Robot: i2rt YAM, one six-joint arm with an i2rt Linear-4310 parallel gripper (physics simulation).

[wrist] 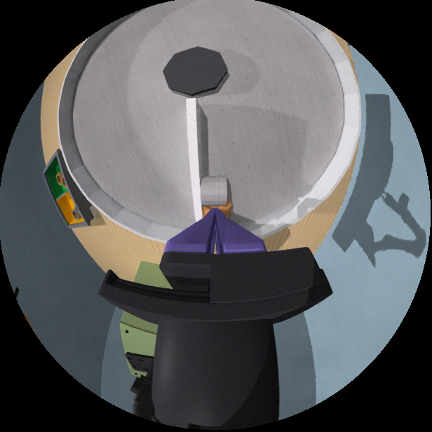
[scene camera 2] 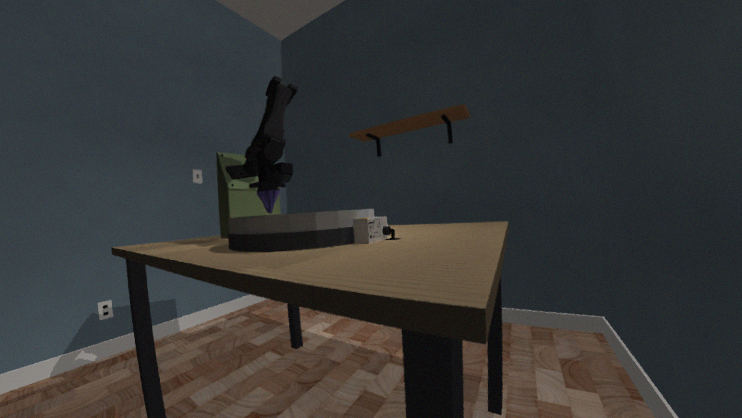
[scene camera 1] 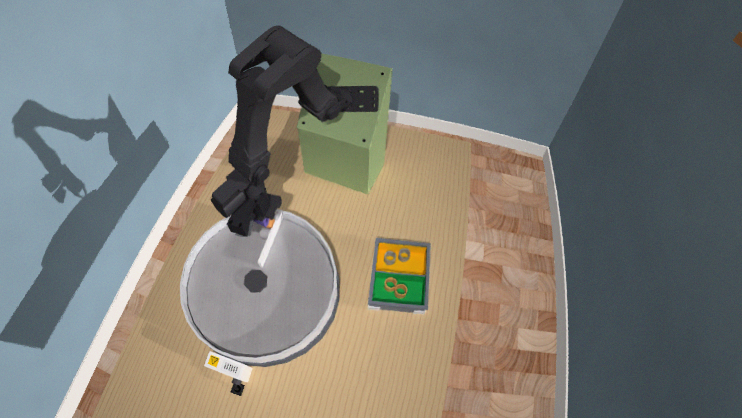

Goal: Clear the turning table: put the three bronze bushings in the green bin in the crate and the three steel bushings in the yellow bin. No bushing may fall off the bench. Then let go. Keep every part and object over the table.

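Frame: origin at the arm's base, x back, y left, z down, level; metres.
Seen in the pictures: gripper, fingertip midpoint: (scene camera 2: pixel 269 213) (scene camera 1: pixel 266 225); arm's base, link origin: (scene camera 2: pixel 249 171) (scene camera 1: pixel 342 99).
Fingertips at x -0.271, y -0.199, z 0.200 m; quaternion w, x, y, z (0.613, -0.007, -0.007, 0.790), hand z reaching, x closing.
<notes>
Pixels of each thing's top centre, then the offset from my fingertips to it. "pt": a spot on its surface instead.
- turning table, top centre: (scene camera 1: pixel 255 280) dx -0.149, dy -0.018, dz +0.028 m
- bronze bushing, top centre: (scene camera 1: pixel 268 221) dx +0.014, dy +0.002, dz +0.005 m
- steel bushing, top centre: (scene camera 1: pixel 265 230) dx -0.014, dy -0.002, dz +0.005 m
- white bar, surface spot: (scene camera 1: pixel 269 244) pt dx -0.048, dy +0.011, dz +0.018 m
- grey crate, surface spot: (scene camera 1: pixel 372 280) pt dx -0.135, dy +0.280, dz +0.039 m
- white label plate, surface spot: (scene camera 2: pixel 368 230) pt dx -0.384, dy -0.123, dz +0.059 m
- small black part, surface spot: (scene camera 1: pixel 237 387) pt dx -0.423, dy -0.054, dz +0.082 m
My gripper (wrist: pixel 214 212) (scene camera 2: pixel 269 210) is shut, its purple fingertips together, at the back rim of the turning table (scene camera 1: pixel 218 311) (wrist: pixel 125 100). One bronze bushing (wrist: pixel 223 206) (scene camera 1: pixel 270 223) lies right at the fingertips, partly hidden by them. One steel bushing (wrist: pixel 214 190) (scene camera 1: pixel 264 233) lies on its side beside it, towards the hub. Both are next to the white bar (wrist: pixel 192 150) (scene camera 1: pixel 269 244). In scene camera 1, two steel bushings (scene camera 1: pixel 389 257) (scene camera 1: pixel 403 254) are in the yellow bin (scene camera 1: pixel 415 265), and two bronze bushings (scene camera 1: pixel 390 284) (scene camera 1: pixel 399 291) are in the green bin (scene camera 1: pixel 416 297).
The grey crate (scene camera 1: pixel 372 280) stands right of the turning table. A green block (scene camera 1: pixel 337 166) (scene camera 2: pixel 249 202) under the arm's base stands behind. A white label plate (scene camera 1: pixel 228 366) (scene camera 2: pixel 368 230) and a small black part (scene camera 1: pixel 237 387) are at the turning table's front. A raised rim surrounds the disc.
</notes>
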